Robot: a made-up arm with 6 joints. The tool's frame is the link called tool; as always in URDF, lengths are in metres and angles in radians. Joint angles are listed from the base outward. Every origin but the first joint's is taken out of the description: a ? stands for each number. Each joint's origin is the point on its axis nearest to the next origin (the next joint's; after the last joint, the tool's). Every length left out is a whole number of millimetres.
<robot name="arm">
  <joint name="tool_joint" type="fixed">
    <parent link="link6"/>
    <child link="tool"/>
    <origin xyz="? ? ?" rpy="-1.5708 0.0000 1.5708"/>
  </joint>
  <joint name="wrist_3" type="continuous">
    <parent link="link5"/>
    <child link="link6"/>
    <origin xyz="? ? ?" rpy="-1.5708 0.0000 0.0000"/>
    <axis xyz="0 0 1"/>
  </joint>
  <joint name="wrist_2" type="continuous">
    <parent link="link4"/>
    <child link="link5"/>
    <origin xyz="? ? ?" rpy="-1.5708 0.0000 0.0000"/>
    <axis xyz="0 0 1"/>
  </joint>
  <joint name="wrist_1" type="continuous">
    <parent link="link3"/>
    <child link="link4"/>
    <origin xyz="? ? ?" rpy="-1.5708 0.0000 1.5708"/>
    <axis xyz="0 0 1"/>
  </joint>
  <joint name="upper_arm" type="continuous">
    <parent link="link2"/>
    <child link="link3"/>
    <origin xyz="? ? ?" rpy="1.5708 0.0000 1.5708"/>
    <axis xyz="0 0 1"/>
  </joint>
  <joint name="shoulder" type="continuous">
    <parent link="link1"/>
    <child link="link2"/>
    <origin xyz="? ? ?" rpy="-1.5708 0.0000 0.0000"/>
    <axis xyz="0 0 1"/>
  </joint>
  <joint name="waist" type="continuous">
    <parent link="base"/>
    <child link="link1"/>
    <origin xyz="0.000 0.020 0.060" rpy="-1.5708 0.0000 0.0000"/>
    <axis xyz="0 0 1"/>
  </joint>
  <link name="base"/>
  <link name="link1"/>
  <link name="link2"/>
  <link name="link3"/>
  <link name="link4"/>
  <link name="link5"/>
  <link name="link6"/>
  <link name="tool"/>
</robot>
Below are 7 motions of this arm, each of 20 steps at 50 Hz.
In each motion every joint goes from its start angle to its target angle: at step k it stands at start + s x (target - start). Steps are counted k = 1, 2, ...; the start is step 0. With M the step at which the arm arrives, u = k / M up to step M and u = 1 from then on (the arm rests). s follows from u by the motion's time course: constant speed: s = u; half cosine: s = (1 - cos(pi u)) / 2; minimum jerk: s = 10 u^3 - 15 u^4 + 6 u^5.
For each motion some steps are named. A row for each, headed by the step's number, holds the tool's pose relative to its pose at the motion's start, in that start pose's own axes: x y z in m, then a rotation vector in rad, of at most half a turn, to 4 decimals.
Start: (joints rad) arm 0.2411 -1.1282 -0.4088 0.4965 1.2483 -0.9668
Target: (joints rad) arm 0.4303 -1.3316 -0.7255 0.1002 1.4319 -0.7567
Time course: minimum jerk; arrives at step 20
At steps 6, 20:
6: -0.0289 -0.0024 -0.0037 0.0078 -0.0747 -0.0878
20: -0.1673 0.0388 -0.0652 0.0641 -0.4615 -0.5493

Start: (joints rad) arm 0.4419 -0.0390 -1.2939 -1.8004 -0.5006 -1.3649
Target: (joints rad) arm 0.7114 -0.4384 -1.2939 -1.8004 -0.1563 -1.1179
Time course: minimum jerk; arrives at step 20
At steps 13, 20:
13: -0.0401 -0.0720 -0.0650 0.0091 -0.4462 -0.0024
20: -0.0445 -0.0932 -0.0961 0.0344 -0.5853 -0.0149

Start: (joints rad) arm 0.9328 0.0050 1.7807 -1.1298 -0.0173 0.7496
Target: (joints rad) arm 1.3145 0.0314 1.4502 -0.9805 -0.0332 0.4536
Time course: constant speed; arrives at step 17
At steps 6, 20:
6: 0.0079 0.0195 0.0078 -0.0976 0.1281 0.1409
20: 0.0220 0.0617 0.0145 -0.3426 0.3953 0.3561

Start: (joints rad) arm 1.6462 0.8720 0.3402 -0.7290 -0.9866 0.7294
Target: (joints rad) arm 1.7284 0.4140 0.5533 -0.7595 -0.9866 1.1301
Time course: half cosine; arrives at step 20
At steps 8, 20:
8: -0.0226 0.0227 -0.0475 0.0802 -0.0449 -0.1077
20: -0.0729 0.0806 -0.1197 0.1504 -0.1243 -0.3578

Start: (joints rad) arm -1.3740 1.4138 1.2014 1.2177 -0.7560 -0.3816
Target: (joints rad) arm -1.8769 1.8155 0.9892 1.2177 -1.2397 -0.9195
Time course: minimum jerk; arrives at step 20
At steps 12, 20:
12: 0.1649 -0.0073 -0.0433 0.2677 0.3263 0.5154
20: 0.2337 0.0404 -0.0662 0.3679 0.4967 0.7951

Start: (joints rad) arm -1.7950 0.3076 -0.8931 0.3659 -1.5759 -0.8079
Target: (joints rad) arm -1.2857 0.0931 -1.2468 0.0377 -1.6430 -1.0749
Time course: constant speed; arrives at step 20
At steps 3, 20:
3: -0.0250 0.0047 0.0461 -0.0806 0.0885 -0.0436
20: -0.0535 0.0891 0.2748 -0.4842 0.7132 -0.2519

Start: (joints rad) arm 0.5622 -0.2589 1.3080 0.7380 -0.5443 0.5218
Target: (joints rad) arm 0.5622 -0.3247 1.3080 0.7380 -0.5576 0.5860
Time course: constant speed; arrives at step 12
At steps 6, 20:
6: -0.0046 0.0016 0.0031 -0.0049 -0.0017 -0.0100
20: -0.0092 0.0033 0.0063 -0.0103 -0.0034 -0.0201

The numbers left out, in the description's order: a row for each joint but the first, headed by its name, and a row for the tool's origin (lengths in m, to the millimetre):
tool: -0.030 -0.090 0.000
wrist_3: 0.080 0.380 0.000
wrist_2: -0.010 -0.210 0.000
wrist_1: -0.230 0.040 0.000
upper_arm: -0.160 0.270 0.000
shoulder: -0.110 -0.120 0.000

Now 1 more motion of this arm.
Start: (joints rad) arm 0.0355 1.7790 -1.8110 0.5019 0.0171 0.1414
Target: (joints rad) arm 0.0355 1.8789 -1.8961 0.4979 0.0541 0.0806
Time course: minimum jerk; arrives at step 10
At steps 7, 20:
7: -0.0293 -0.0117 0.0234 -0.1050 0.1284 0.0005
20: -0.0345 -0.0136 0.0283 -0.1257 0.1532 0.0009

